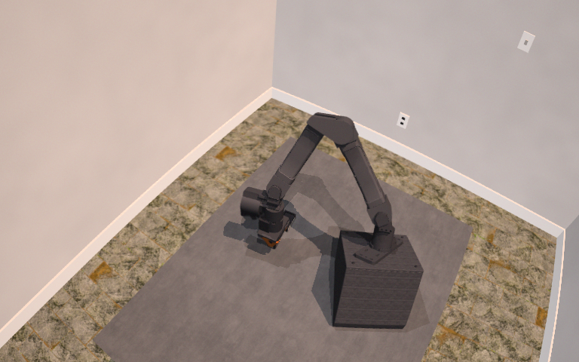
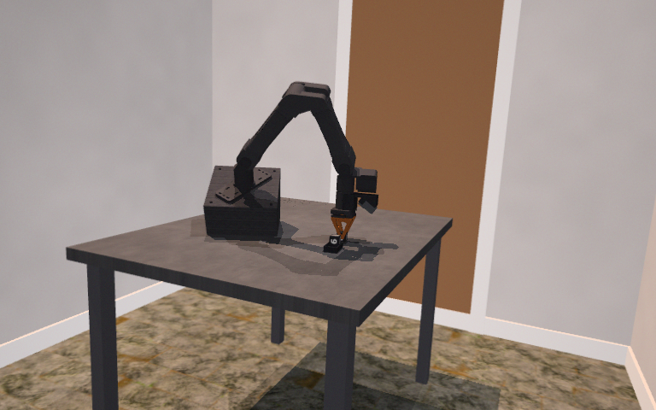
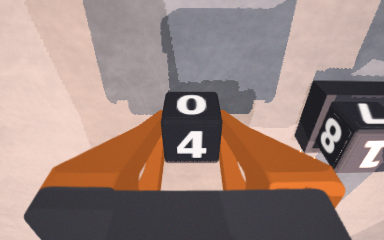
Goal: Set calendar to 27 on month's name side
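My hand is right at the black cube. From my hand the other things lie so: black digit cube: 90 mm to the right, 20 mm ahead; then black tray: 100 mm to the right, 30 mm ahead, 10 mm below.
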